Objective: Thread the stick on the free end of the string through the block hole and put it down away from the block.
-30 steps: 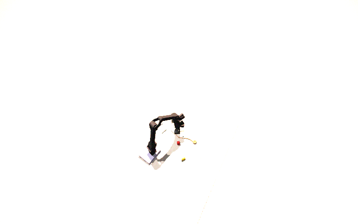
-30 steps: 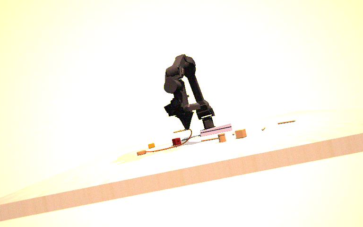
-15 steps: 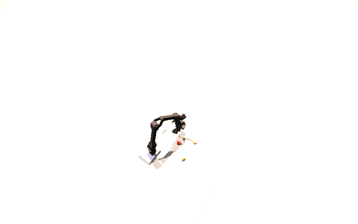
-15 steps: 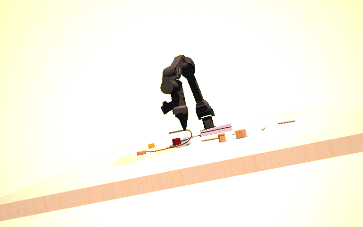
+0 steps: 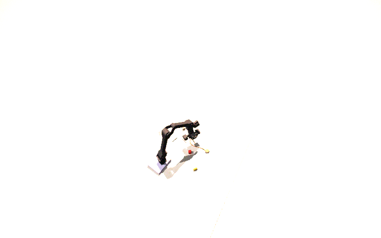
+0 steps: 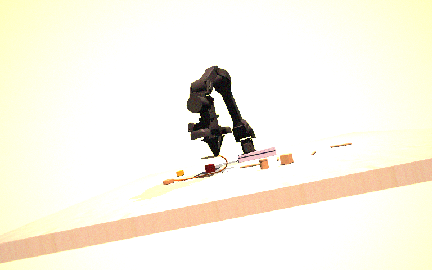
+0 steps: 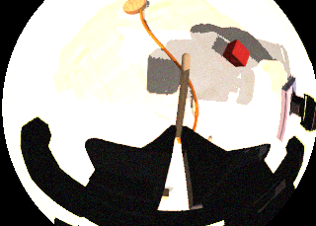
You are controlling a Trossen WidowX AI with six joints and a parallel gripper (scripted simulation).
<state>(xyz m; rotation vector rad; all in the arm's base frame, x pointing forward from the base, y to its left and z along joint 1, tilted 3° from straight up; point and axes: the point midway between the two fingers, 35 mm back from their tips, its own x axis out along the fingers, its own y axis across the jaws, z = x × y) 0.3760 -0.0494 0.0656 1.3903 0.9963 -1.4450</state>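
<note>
My gripper tip is now 11 cm past the red block, 7 cm to the left of it and 5 cm above it. From my gripper tip the other things lie so: short wooden cylinder (10 cm ahead, 17 cm to the left, 5 cm below); then thin wooden stick (1 cm to the right); then round wooden button (2 cm ahead, 19 cm to the right, 6 cm below).
</note>
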